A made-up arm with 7 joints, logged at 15 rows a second.
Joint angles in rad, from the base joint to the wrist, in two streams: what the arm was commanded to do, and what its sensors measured. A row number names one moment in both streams.
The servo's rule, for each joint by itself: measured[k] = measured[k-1] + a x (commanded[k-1-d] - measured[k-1]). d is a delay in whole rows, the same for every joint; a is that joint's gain. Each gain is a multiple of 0.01, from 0.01 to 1. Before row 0 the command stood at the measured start. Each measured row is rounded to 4 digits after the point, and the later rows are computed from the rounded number. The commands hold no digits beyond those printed.
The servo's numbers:
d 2
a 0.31 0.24 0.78 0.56 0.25 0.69 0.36
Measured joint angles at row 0: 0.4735 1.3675 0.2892 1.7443 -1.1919 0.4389 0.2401
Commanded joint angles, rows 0 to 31: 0.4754 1.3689 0.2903 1.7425 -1.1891 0.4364 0.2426; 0.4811 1.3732 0.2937 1.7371 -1.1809 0.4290 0.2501; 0.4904 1.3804 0.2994 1.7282 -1.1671 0.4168 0.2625; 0.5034 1.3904 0.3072 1.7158 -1.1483 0.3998 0.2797; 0.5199 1.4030 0.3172 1.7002 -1.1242 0.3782 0.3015; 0.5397 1.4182 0.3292 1.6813 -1.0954 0.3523 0.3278; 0.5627 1.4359 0.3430 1.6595 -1.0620 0.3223 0.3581; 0.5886 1.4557 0.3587 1.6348 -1.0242 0.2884 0.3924; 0.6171 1.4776 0.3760 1.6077 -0.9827 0.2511 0.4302; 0.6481 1.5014 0.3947 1.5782 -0.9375 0.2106 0.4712; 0.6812 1.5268 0.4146 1.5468 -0.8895 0.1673 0.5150; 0.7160 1.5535 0.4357 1.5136 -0.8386 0.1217 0.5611; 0.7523 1.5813 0.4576 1.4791 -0.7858 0.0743 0.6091; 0.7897 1.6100 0.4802 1.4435 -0.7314 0.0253 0.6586; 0.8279 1.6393 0.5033 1.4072 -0.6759 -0.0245 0.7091; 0.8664 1.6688 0.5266 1.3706 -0.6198 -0.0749 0.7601; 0.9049 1.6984 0.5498 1.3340 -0.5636 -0.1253 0.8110; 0.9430 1.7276 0.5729 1.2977 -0.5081 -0.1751 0.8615; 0.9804 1.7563 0.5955 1.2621 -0.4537 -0.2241 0.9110; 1.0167 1.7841 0.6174 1.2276 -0.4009 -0.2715 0.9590; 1.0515 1.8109 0.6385 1.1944 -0.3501 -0.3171 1.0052; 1.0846 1.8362 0.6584 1.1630 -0.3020 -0.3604 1.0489; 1.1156 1.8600 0.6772 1.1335 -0.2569 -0.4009 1.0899; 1.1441 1.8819 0.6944 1.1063 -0.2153 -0.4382 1.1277; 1.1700 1.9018 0.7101 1.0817 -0.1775 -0.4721 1.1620; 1.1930 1.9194 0.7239 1.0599 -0.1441 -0.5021 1.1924; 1.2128 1.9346 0.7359 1.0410 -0.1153 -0.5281 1.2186; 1.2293 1.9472 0.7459 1.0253 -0.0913 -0.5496 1.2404; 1.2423 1.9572 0.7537 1.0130 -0.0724 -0.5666 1.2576; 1.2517 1.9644 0.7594 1.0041 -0.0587 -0.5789 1.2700; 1.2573 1.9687 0.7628 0.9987 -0.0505 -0.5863 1.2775; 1.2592 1.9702 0.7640 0.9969 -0.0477 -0.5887 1.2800
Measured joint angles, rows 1 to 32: 0.4735 1.3675 0.2892 1.7443 -1.1919 0.4389 0.2401; 0.4735 1.3675 0.2892 1.7443 -1.1919 0.4389 0.2401; 0.4741 1.3678 0.2901 1.7433 -1.1912 0.4372 0.2410; 0.4763 1.3691 0.2929 1.7398 -1.1886 0.4315 0.2443; 0.4807 1.3718 0.2980 1.7333 -1.1832 0.4214 0.2509; 0.4877 1.3763 0.3052 1.7235 -1.1745 0.4065 0.2613; 0.4977 1.3827 0.3146 1.7105 -1.1619 0.3870 0.2758; 0.5107 1.3912 0.3260 1.6941 -1.1453 0.3631 0.2945; 0.5268 1.4019 0.3393 1.6747 -1.1245 0.3349 0.3174; 0.5460 1.4148 0.3544 1.6524 -1.0994 0.3028 0.3444; 0.5680 1.4299 0.3712 1.6274 -1.0702 0.2671 0.3753; 0.5928 1.4471 0.3895 1.5998 -1.0370 0.2281 0.4098; 0.6202 1.4662 0.4091 1.5701 -1.0001 0.1861 0.4477; 0.6499 1.4872 0.4298 1.5385 -0.9597 0.1417 0.4885; 0.6816 1.5098 0.4515 1.5052 -0.9162 0.0952 0.5319; 0.7151 1.5338 0.4739 1.4706 -0.8700 0.0470 0.5775; 0.7501 1.5591 0.4968 1.4351 -0.8215 -0.0023 0.6249; 0.7862 1.5854 0.5200 1.3990 -0.7711 -0.0524 0.6736; 0.8230 1.6125 0.5432 1.3626 -0.7192 -0.1027 0.7231; 0.8602 1.6401 0.5664 1.3263 -0.6664 -0.1527 0.7729; 0.8975 1.6680 0.5891 1.2903 -0.6132 -0.2020 0.8226; 0.9345 1.6959 0.6112 1.2552 -0.5601 -0.2500 0.8717; 0.9708 1.7235 0.6325 1.2212 -0.5076 -0.2963 0.9198; 1.0061 1.7505 0.6527 1.1886 -0.4562 -0.3405 0.9663; 1.0400 1.7768 0.6718 1.1577 -0.4064 -0.3822 1.0108; 1.0723 1.8020 0.6894 1.1289 -0.3586 -0.4208 1.0529; 1.1026 1.8260 0.7055 1.1025 -0.3133 -0.4562 1.0922; 1.1306 1.8484 0.7199 1.0786 -0.2710 -0.4879 1.1283; 1.1561 1.8691 0.7324 1.0575 -0.2321 -0.5156 1.1608; 1.1788 1.8878 0.7429 1.0395 -0.1969 -0.5391 1.1895; 1.1985 1.9045 0.7513 1.0247 -0.1658 -0.5581 1.2140; 1.2150 1.9189 0.7576 1.0132 -0.1390 -0.5725 1.2342
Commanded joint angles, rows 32 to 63: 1.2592 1.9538 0.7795 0.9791 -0.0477 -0.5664 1.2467; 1.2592 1.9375 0.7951 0.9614 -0.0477 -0.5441 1.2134; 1.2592 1.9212 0.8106 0.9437 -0.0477 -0.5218 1.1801; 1.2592 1.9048 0.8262 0.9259 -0.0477 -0.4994 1.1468; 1.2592 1.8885 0.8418 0.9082 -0.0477 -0.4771 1.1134; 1.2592 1.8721 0.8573 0.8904 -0.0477 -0.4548 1.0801; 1.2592 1.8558 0.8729 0.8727 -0.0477 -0.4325 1.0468; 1.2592 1.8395 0.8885 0.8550 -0.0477 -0.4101 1.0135; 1.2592 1.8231 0.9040 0.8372 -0.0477 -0.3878 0.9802; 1.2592 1.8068 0.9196 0.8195 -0.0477 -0.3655 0.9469; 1.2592 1.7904 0.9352 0.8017 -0.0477 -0.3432 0.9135; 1.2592 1.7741 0.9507 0.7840 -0.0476 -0.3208 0.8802; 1.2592 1.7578 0.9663 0.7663 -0.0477 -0.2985 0.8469; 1.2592 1.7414 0.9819 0.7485 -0.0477 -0.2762 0.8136; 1.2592 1.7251 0.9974 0.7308 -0.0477 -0.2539 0.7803; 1.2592 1.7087 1.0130 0.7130 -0.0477 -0.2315 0.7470; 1.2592 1.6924 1.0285 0.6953 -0.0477 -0.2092 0.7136; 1.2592 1.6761 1.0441 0.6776 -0.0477 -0.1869 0.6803; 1.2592 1.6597 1.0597 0.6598 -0.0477 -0.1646 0.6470; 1.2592 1.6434 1.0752 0.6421 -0.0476 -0.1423 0.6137; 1.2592 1.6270 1.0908 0.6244 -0.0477 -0.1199 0.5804; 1.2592 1.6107 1.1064 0.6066 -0.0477 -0.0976 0.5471; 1.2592 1.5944 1.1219 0.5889 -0.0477 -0.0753 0.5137; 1.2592 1.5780 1.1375 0.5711 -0.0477 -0.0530 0.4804; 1.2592 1.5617 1.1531 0.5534 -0.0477 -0.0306 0.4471; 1.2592 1.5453 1.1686 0.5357 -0.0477 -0.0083 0.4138; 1.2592 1.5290 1.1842 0.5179 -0.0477 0.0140 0.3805; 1.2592 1.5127 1.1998 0.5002 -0.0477 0.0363 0.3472; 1.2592 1.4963 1.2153 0.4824 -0.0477 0.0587 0.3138; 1.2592 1.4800 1.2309 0.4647 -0.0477 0.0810 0.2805; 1.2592 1.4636 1.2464 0.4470 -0.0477 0.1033 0.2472; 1.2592 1.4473 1.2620 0.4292 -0.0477 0.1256 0.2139
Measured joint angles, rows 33 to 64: 1.2281 1.9309 0.7617 1.0051 -0.1169 -0.5820 1.2498; 1.2377 1.9403 0.7635 1.0005 -0.0996 -0.5866 1.2607; 1.2444 1.9435 0.7760 0.9885 -0.0866 -0.5727 1.2557; 1.2490 1.9421 0.7909 0.9733 -0.0769 -0.5530 1.2405; 1.2522 1.9371 0.8063 0.9567 -0.0696 -0.5315 1.2188; 1.2544 1.9293 0.8218 0.9395 -0.0641 -0.5094 1.1929; 1.2559 1.9195 0.8374 0.9220 -0.0600 -0.4871 1.1643; 1.2569 1.9081 0.8529 0.9043 -0.0569 -0.4648 1.1340; 1.2576 1.8955 0.8685 0.8866 -0.0546 -0.4425 1.1026; 1.2581 1.8821 0.8841 0.8689 -0.0529 -0.4201 1.0705; 1.2584 1.8679 0.8996 0.8511 -0.0516 -0.3978 1.0380; 1.2586 1.8532 0.9152 0.8334 -0.0506 -0.3755 1.0052; 1.2588 1.8381 0.9308 0.8156 -0.0499 -0.3532 0.9722; 1.2589 1.8227 0.9463 0.7979 -0.0493 -0.3308 0.9391; 1.2590 1.8071 0.9619 0.7802 -0.0489 -0.3085 0.9059; 1.2591 1.7913 0.9775 0.7624 -0.0486 -0.2862 0.8727; 1.2591 1.7754 0.9930 0.7447 -0.0484 -0.2639 0.8394; 1.2591 1.7594 1.0086 0.7269 -0.0482 -0.2415 0.8061; 1.2591 1.7433 1.0241 0.7092 -0.0481 -0.2192 0.7728; 1.2591 1.7272 1.0397 0.6915 -0.0480 -0.1969 0.7395; 1.2591 1.7110 1.0553 0.6737 -0.0479 -0.1746 0.7062; 1.2591 1.6948 1.0708 0.6560 -0.0478 -0.1523 0.6729; 1.2591 1.6785 1.0864 0.6383 -0.0478 -0.1299 0.6396; 1.2591 1.6622 1.1020 0.6205 -0.0478 -0.1076 0.6063; 1.2591 1.6459 1.1175 0.6028 -0.0478 -0.0853 0.5730; 1.2591 1.6296 1.1331 0.5850 -0.0478 -0.0630 0.5397; 1.2591 1.6133 1.1487 0.5673 -0.0478 -0.0406 0.5064; 1.2591 1.5970 1.1642 0.5496 -0.0478 -0.0183 0.4731; 1.2591 1.5807 1.1798 0.5318 -0.0478 0.0040 0.4398; 1.2591 1.5644 1.1954 0.5141 -0.0478 0.0263 0.4065; 1.2591 1.5481 1.2109 0.4963 -0.0478 0.0487 0.3731; 1.2591 1.5318 1.2265 0.4786 -0.0478 0.0710 0.3398
